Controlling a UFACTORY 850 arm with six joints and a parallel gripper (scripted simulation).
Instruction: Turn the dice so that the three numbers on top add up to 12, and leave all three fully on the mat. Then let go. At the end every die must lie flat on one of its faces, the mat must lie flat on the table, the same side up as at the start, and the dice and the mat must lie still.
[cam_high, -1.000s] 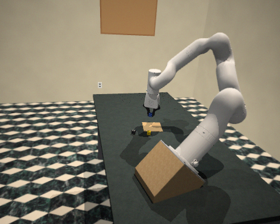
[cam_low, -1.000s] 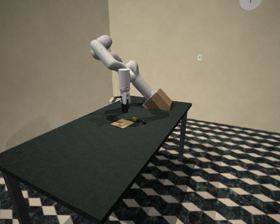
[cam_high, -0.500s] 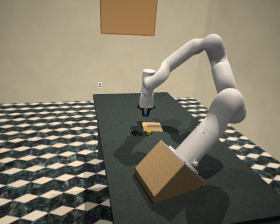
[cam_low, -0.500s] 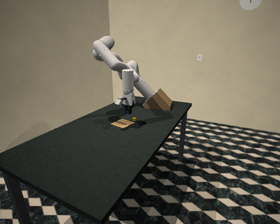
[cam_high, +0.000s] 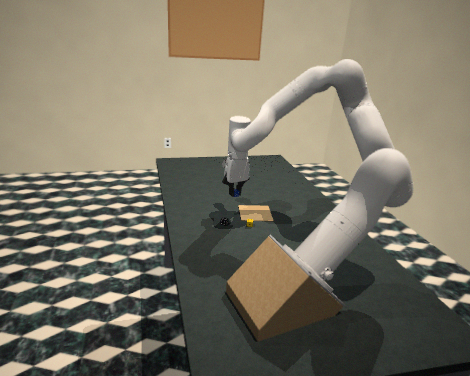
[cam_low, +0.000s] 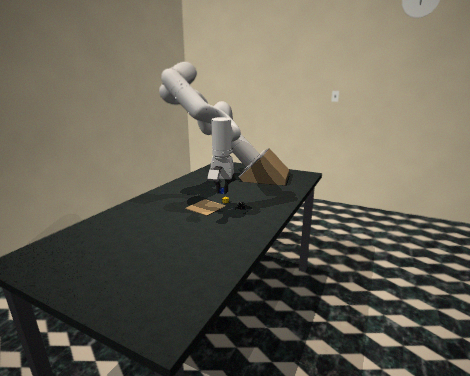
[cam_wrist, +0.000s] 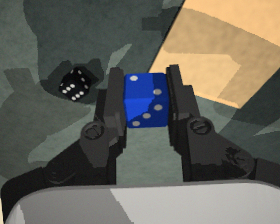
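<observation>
Now: the black die 10 cm below my hand, 8 cm to the left of it and 7 cm behind it. Also, from my hand: tan mat (11 cm below, 9 cm to the right, 3 cm behind); then blue die (1 cm below); then yellow die (11 cm behind, 10 cm below, 2 cm to the right).
</observation>
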